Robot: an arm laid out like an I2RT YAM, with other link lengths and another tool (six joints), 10 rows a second.
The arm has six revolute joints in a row. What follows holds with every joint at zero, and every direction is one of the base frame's. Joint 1 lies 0.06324 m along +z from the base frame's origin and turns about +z. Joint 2 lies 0.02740 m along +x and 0.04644 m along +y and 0.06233 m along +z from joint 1 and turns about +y. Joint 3 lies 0.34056 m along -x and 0.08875 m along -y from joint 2 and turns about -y. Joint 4 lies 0.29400 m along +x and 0.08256 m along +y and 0.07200 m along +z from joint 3 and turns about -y. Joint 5 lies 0.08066 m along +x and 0.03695 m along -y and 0.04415 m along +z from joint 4 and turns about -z. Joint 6 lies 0.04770 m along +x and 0.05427 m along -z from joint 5 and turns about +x. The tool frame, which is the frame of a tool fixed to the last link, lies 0.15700 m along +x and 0.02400 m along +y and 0.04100 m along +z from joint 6; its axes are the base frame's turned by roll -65.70, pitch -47.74 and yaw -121.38 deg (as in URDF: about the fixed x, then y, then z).
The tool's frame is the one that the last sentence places.
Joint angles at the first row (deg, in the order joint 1, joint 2, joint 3, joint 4, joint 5, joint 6):
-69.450, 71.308, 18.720, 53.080, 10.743, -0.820
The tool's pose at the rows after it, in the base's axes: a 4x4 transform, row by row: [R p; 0 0 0 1], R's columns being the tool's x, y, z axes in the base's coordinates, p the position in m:
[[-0.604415 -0.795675 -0.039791 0.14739], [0.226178 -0.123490 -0.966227 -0.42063], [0.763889 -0.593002 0.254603 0.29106], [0 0 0 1]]
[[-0.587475 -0.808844 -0.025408 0.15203], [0.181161 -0.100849 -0.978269 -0.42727], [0.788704 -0.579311 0.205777 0.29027], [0 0 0 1]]
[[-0.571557 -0.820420 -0.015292 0.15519], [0.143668 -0.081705 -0.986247 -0.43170], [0.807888 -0.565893 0.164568 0.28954], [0 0 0 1]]
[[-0.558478 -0.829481 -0.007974 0.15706], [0.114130 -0.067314 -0.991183 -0.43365], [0.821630 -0.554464 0.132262 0.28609], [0 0 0 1]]
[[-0.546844 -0.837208 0.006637 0.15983], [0.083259 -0.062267 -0.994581 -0.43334], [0.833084 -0.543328 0.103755 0.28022], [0 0 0 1]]
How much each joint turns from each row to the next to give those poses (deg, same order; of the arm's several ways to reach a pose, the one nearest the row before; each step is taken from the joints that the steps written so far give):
0.001, -0.939, 2.054, -5.179, -0.240, -0.284
-0.002, -0.788, 3.061, -7.018, -0.504, -0.306
0.000, -0.525, 2.512, -5.682, -0.328, -0.328
0.001, -0.195, 1.400, -3.650, -0.239, -0.284
-0.001, -0.089, 0.657, -2.537, -0.679, -0.393

